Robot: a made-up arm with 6 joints.
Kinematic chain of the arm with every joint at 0, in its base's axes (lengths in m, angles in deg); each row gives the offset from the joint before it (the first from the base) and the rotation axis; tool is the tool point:
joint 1: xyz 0 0 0.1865 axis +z
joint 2: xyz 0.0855 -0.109 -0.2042 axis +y
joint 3: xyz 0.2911 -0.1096 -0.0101 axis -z
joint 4: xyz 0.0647 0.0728 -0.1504 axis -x
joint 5: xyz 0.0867 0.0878 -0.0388 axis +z
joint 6: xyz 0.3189 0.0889 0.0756 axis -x
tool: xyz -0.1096 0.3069 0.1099
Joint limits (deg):
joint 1: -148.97..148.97
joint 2: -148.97..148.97
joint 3: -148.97..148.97
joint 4: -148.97..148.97
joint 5: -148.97..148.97
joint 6: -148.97..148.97
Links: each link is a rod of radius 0.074 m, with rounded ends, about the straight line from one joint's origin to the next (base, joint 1, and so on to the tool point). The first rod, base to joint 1, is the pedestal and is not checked.
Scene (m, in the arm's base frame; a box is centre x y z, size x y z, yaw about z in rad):
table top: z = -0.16
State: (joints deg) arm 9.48 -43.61 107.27 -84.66 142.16 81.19
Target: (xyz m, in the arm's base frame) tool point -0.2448 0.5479 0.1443
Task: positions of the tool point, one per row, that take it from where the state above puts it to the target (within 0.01 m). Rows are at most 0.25 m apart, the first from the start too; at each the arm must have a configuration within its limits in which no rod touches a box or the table.
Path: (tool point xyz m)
1: 0.6601 0.1557 0.2936
2: 0.5785 0.3384 0.2720
3: 0.4478 0.4853 0.2485
4: 0.2826 0.5837 0.2239
5: 0.1002 0.6267 0.1980
6: -0.0813 0.6131 0.1713
7: -0.2447 0.5479 0.1443

